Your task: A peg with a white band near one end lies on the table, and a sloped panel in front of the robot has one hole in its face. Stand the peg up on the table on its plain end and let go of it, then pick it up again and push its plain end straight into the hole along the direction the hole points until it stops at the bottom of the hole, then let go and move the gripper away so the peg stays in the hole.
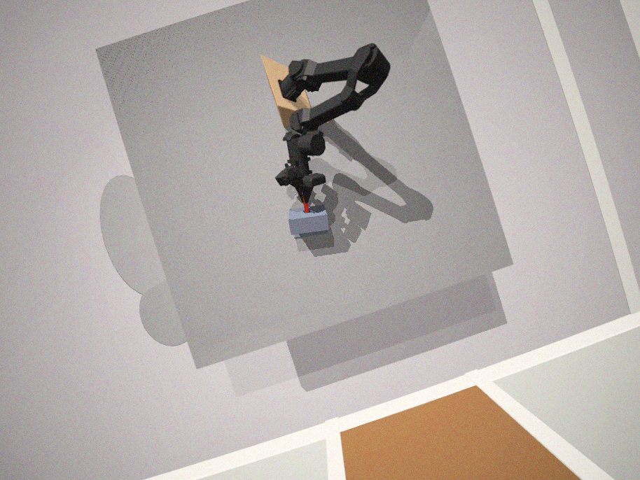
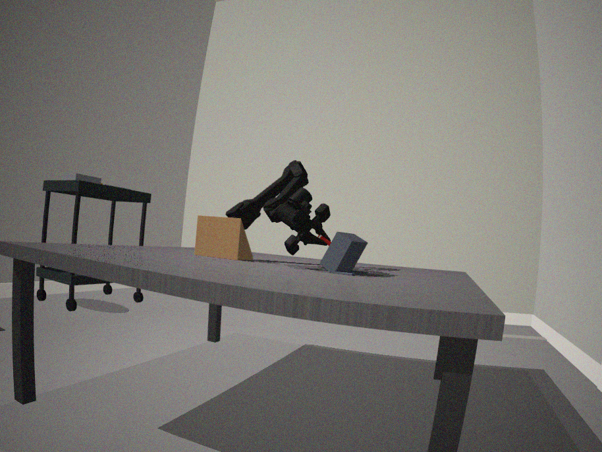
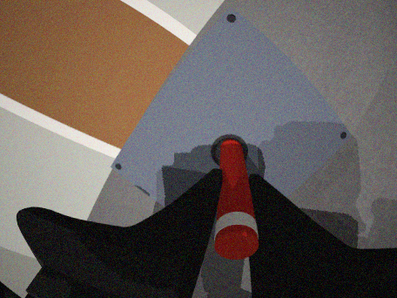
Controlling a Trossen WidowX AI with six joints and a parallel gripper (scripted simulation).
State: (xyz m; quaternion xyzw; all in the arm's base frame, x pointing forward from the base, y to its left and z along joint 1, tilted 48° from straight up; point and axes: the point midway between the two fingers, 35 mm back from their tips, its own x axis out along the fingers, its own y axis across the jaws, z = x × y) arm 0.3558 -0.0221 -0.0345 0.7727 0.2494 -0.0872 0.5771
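The sloped panel lies 50 mm ahead of my gripper tip, 10 mm to the right of it and 30 mm below it. Also, from my gripper tip: red peg (10 mm behind, 10 mm above).
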